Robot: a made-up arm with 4 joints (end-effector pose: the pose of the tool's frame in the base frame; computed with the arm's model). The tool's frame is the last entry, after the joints.
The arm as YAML. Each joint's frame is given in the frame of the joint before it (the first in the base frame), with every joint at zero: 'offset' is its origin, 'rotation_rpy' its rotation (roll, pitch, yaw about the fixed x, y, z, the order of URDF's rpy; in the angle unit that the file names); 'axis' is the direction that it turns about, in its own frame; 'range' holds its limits. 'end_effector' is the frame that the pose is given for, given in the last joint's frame.
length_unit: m
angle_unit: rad
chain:
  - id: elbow
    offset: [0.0, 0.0, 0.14]
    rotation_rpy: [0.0, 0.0, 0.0]
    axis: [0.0, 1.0, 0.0]
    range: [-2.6, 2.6]
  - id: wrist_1
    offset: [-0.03, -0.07, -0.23]
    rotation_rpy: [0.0, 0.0, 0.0]
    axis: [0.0, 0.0, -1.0]
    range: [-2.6, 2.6]
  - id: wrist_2
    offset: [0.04, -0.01, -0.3]
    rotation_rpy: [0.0, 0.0, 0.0]
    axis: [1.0, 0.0, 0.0]
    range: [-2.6, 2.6]
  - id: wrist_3
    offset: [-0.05, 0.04, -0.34]
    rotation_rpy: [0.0, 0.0, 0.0]
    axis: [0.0, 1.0, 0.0]
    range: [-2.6, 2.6]
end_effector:
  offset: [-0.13, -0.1, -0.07]
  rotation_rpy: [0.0, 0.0, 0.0]
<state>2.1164 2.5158 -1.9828 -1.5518</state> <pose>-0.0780 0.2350 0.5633 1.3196 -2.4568 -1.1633</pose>
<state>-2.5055 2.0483 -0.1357 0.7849</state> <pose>0.5318 0.1149 0.7627 2.1749 -0.9065 0.0720</pose>
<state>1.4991 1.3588 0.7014 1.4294</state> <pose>-0.7333 0.0437 0.0529 0.6570 1.8746 -1.5962</pose>
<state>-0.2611 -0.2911 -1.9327 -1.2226</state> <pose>0.1824 -0.4914 -0.1236 -1.7849 -1.2215 1.1736</pose>
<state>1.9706 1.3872 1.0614 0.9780</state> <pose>-0.7123 0.1044 0.2905 0.2029 1.6015 -1.7065</pose>
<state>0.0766 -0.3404 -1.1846 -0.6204</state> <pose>0.0062 -0.5384 -0.5148 -1.0205 -0.6758 0.6960</pose>
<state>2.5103 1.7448 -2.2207 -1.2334</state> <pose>0.2016 -0.0204 0.5205 0.4359 -2.0386 -1.8402</pose>
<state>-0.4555 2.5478 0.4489 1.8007</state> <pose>0.3429 -0.0608 -0.5093 2.2481 0.0290 -0.8796</pose>
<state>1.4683 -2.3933 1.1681 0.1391</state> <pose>-0.7493 -0.4103 0.2070 -1.8236 -1.6468 -1.3929</pose>
